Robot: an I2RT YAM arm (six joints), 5 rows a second.
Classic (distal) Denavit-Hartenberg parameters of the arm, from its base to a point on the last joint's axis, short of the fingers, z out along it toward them. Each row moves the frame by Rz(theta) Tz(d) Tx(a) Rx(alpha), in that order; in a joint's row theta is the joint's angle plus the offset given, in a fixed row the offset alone. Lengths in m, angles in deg.
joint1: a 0.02  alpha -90  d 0.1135  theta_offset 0
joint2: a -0.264  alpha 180  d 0  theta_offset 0
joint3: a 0.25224  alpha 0  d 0  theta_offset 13.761
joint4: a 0.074  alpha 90  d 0  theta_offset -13.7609
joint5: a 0  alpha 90  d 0  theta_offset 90
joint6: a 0  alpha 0  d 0.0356  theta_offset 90
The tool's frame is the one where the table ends.
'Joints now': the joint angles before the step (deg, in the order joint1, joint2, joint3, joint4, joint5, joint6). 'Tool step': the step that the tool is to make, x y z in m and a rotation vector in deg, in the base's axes. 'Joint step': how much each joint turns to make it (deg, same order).
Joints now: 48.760, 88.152, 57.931, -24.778, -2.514, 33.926
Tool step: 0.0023, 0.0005, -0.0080, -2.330, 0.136, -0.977
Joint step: -0.062, 1.452, -0.006, -0.385, 1.701, -0.046
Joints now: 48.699, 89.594, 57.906, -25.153, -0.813, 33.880
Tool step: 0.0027, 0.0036, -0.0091, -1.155, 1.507, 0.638
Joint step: -0.011, 2.154, 0.454, -0.170, -0.659, -0.352
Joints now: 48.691, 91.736, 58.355, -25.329, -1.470, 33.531
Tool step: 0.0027, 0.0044, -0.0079, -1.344, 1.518, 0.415
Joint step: 0.113, 2.267, 0.950, -0.698, -0.373, -0.132
